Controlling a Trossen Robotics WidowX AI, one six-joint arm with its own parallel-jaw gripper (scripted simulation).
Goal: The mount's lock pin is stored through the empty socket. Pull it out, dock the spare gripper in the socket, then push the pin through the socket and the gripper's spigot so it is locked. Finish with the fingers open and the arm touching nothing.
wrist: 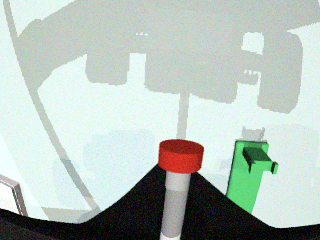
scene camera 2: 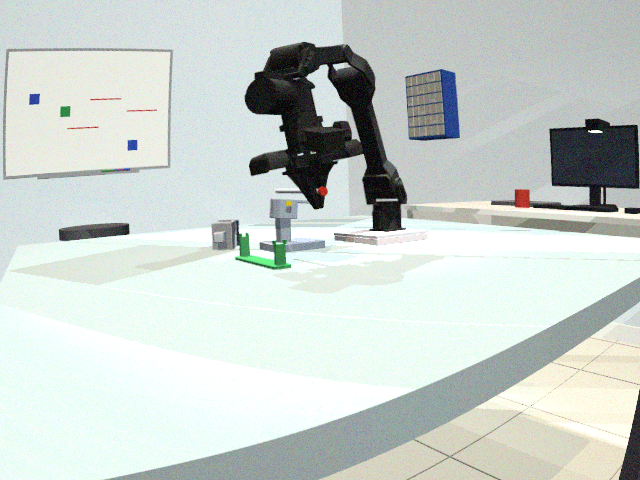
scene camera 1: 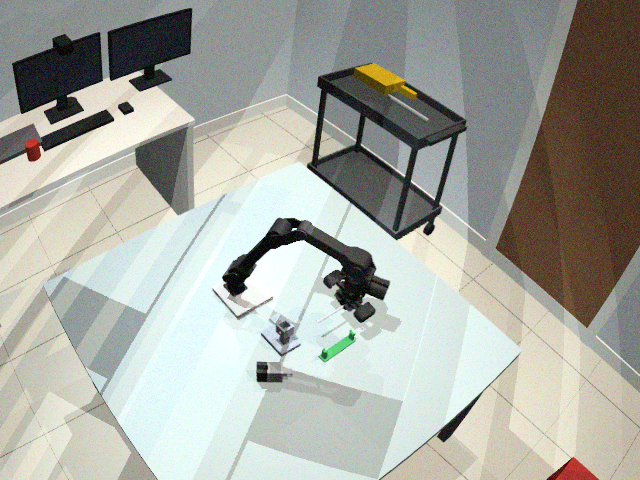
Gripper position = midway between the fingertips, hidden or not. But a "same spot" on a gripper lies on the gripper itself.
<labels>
My gripper shows in the wrist view, in scene camera 2 and in scene camera 1 (pixel 344 308). The same spot on my gripper: (wrist: pixel 143 204) is (scene camera 2: pixel 323 181).
</labels>
